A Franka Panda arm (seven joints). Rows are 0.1 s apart.
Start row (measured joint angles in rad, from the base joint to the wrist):
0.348 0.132 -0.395 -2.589 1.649 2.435 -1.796
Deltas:
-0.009 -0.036 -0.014 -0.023 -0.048 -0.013 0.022
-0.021 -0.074 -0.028 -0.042 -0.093 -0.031 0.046
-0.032 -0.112 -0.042 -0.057 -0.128 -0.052 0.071
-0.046 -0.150 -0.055 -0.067 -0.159 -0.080 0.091
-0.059 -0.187 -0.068 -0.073 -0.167 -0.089 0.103
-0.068 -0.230 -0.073 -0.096 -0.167 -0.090 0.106
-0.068 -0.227 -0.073 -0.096 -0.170 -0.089 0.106
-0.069 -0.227 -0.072 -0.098 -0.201 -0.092 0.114
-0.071 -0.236 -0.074 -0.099 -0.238 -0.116 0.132
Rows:
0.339 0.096 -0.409 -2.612 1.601 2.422 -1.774
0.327 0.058 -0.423 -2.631 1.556 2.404 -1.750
0.316 0.020 -0.437 -2.646 1.521 2.383 -1.725
0.302 -0.018 -0.450 -2.656 1.490 2.355 -1.705
0.289 -0.055 -0.463 -2.662 1.482 2.346 -1.693
0.280 -0.098 -0.468 -2.685 1.482 2.345 -1.690
0.280 -0.095 -0.468 -2.685 1.479 2.346 -1.690
0.279 -0.095 -0.467 -2.687 1.448 2.343 -1.682
0.277 -0.104 -0.469 -2.688 1.411 2.319 -1.664

